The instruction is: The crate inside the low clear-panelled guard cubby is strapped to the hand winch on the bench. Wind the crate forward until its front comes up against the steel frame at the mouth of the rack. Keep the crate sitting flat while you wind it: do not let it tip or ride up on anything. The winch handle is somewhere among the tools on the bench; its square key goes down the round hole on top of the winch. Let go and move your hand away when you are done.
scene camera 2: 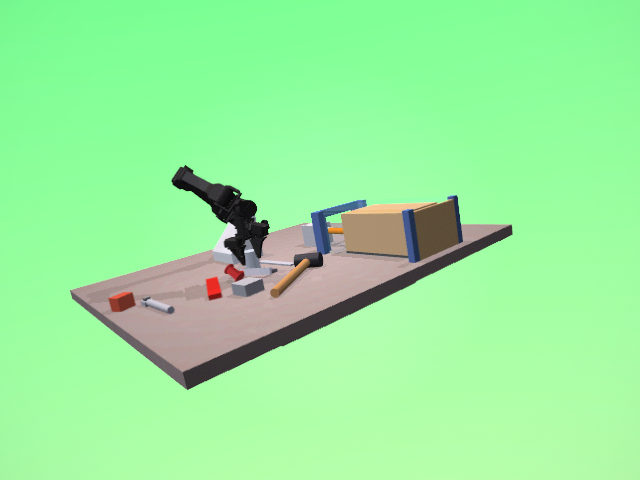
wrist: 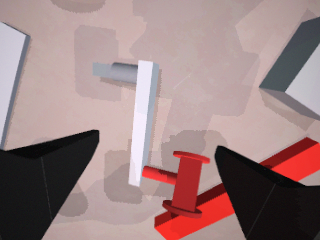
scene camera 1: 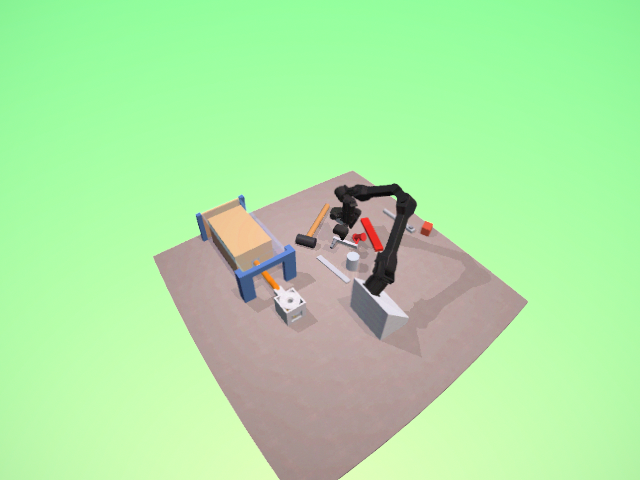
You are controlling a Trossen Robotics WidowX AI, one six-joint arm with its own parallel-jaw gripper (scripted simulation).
Observation:
I see my gripper [scene camera 2: 252, 261], a hammer [scene camera 2: 301, 261], a winch handle [wrist: 145, 74] and a white winch [scene camera 1: 297, 307].
My gripper also shows in the wrist view [wrist: 158, 143]. The wrist view does not show the hammer: it is out of frame.

